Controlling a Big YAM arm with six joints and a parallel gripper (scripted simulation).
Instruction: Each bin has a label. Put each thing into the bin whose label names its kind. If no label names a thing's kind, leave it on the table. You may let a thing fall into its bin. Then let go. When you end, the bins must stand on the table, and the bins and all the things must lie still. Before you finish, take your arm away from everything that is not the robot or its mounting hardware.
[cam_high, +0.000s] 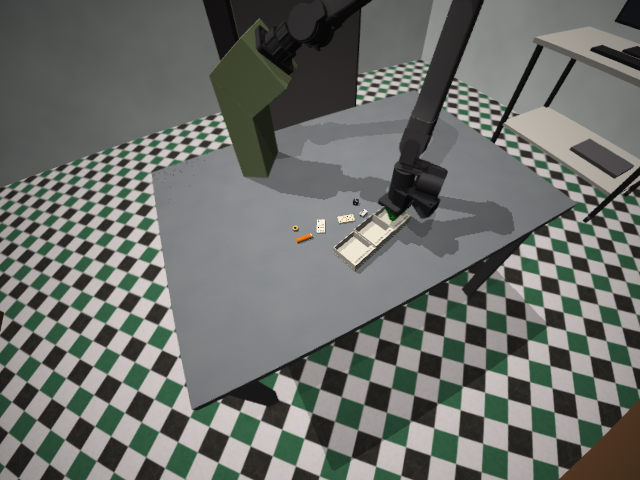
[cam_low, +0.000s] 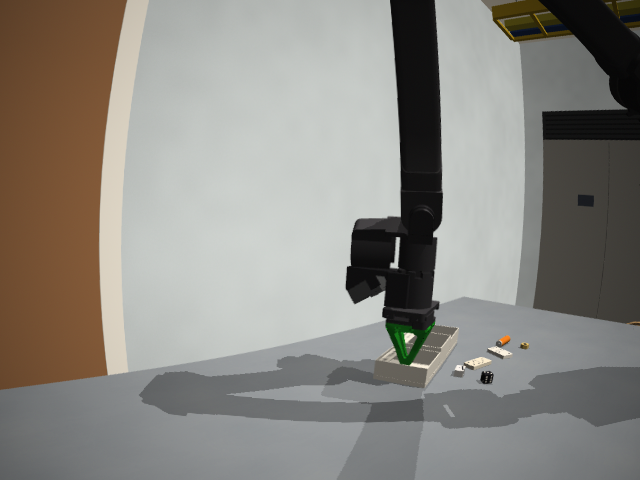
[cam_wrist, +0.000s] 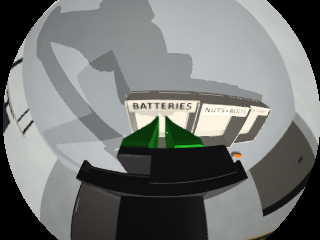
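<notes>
My gripper is now 10 cm past the black die, 9 cm to the left of it and 2 cm above it. The rest, counted from my hand: three joined white bins 5 cm ahead, 7 cm to the right, 1 cm below; then orange battery 2 cm ahead, 28 cm to the right, 2 cm below; then brass nut 2 cm behind, 30 cm to the right, 2 cm below.
</notes>
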